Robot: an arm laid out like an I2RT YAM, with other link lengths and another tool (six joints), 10 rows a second.
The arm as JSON. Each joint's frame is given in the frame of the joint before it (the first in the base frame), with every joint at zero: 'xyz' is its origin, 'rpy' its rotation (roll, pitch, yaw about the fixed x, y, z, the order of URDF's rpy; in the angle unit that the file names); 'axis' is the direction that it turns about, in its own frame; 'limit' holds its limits. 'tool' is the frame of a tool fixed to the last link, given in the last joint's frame.
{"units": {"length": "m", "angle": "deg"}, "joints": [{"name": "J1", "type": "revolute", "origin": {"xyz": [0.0, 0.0, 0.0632], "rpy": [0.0, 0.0, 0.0]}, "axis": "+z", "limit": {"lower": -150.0, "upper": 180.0}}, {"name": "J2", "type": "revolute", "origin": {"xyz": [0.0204, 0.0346, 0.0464], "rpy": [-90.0, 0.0, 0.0]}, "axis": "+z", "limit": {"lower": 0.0, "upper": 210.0}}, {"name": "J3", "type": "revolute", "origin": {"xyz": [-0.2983, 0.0, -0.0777], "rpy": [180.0, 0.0, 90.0]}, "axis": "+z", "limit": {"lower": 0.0, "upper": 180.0}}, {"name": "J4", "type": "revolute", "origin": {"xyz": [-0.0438, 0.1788, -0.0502], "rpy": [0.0, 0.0, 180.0]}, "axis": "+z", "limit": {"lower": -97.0, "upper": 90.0}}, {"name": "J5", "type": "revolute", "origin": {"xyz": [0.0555, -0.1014, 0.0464], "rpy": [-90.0, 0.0, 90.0]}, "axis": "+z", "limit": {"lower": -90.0, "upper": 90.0}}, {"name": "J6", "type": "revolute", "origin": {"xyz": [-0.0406, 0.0, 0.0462], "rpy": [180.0, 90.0, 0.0]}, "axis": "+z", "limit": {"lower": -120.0, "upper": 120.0}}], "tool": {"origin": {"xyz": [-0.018, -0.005, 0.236], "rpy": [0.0, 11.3, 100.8]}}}
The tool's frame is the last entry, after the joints.
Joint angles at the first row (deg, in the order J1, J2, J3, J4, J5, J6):
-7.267, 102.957, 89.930, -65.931, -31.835, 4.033
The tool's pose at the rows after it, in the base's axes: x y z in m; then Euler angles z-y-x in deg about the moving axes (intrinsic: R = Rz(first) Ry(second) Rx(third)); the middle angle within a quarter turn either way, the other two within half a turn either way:
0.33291 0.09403 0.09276 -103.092 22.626 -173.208
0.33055 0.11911 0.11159 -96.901 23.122 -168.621
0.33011 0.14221 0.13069 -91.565 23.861 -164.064
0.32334 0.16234 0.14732 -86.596 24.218 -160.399
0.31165 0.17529 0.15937 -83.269 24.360 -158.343
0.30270 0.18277 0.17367 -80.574 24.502 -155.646
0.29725 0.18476 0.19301 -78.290 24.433 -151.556
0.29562 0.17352 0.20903 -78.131 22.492 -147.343
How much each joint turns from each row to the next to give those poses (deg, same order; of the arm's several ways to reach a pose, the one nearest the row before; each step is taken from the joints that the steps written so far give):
4.195, -3.541, 0.000, -0.219, 0.044, -0.001
4.482, -3.300, 0.001, 0.961, 0.197, 0.022
3.868, -2.842, -0.003, 1.642, -0.045, 0.459
3.476, -2.645, 0.022, 0.699, 0.001, 0.000
2.491, -2.382, 0.003, -0.506, 0.022, 0.000
1.573, -2.731, 0.000, -0.284, 0.021, -0.022
0.744, -3.563, -0.001, 0.155, 0.285, 0.001
0.001, -4.109, 0.001, -0.306, 2.558, 0.000

